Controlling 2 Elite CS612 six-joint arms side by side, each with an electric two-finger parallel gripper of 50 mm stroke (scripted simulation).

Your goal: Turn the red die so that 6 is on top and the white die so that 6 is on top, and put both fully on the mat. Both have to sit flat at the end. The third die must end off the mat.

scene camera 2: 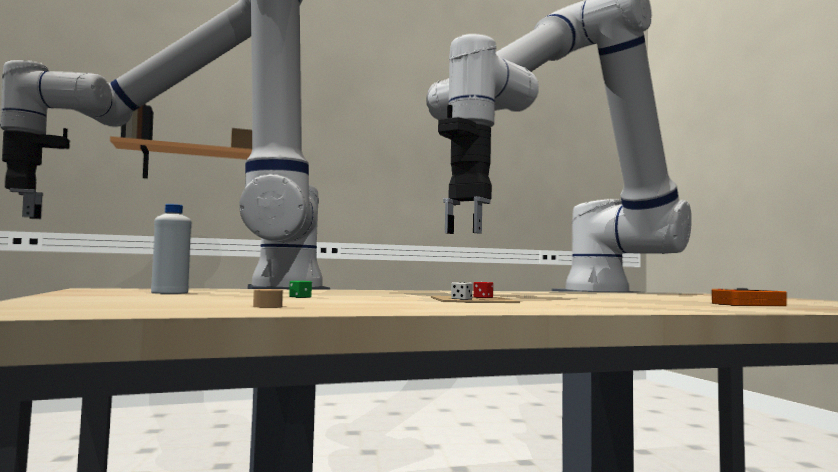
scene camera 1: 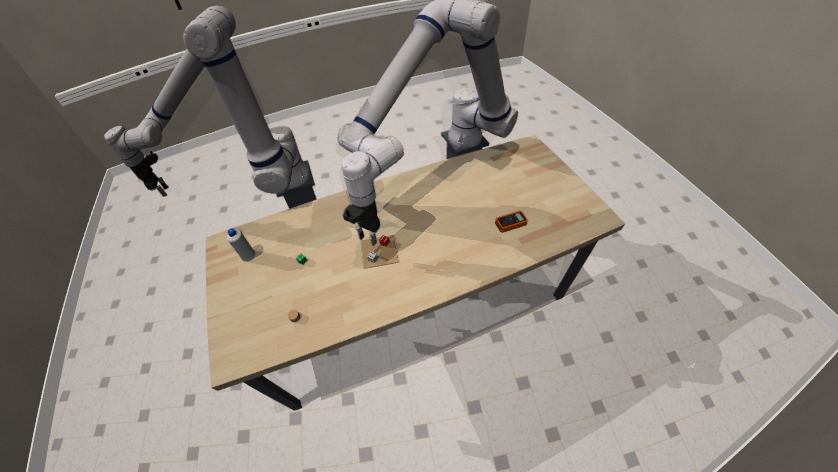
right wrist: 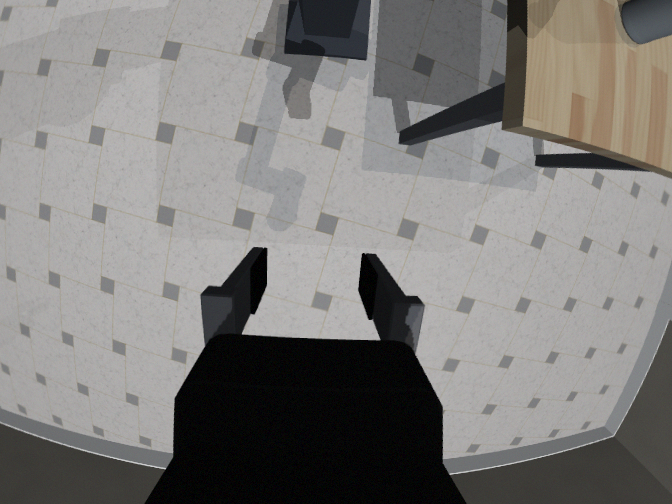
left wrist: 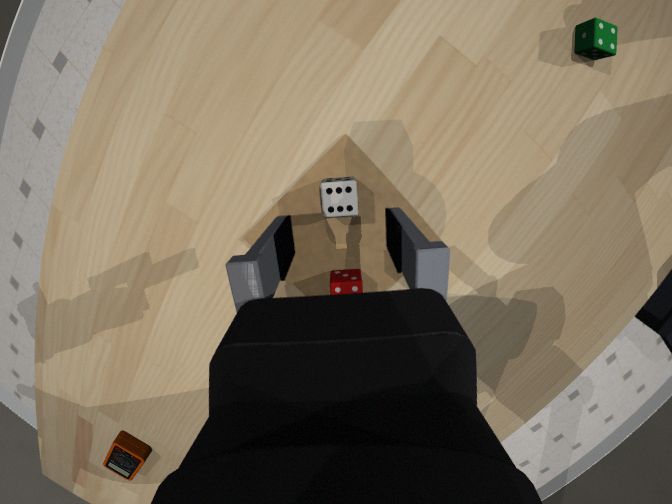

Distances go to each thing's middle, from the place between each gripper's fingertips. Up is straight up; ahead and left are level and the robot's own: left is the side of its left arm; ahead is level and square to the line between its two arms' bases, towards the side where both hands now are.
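The grey bottle [scene camera 2: 172,235] is 53 cm to the right of my left hand [scene camera 2: 463,233], 19 cm behind it and 6 cm below it. Counted from the same left hand, the brown mat [scene camera 1: 386,255] is 14 cm below, 3 cm behind and 3 cm to the left. The red die [left wrist: 348,281] I find 12 cm below my left hand, 6 cm behind it and 6 cm to the left of it, while the white die [left wrist: 339,196] is 12 cm below that hand.
For my right hand [scene camera 2: 31,217], the brown mat is 55 cm ahead of it, 93 cm to the left of it and 17 cm below it. The white die is 90 cm to the left of my right hand, 58 cm ahead of it and 16 cm below it, and the red die is 96 cm to the left of that hand, 52 cm ahead of it and 16 cm below it. As for the grey bottle, it is 39 cm ahead of my right hand, 37 cm to the left of it and 9 cm below it.
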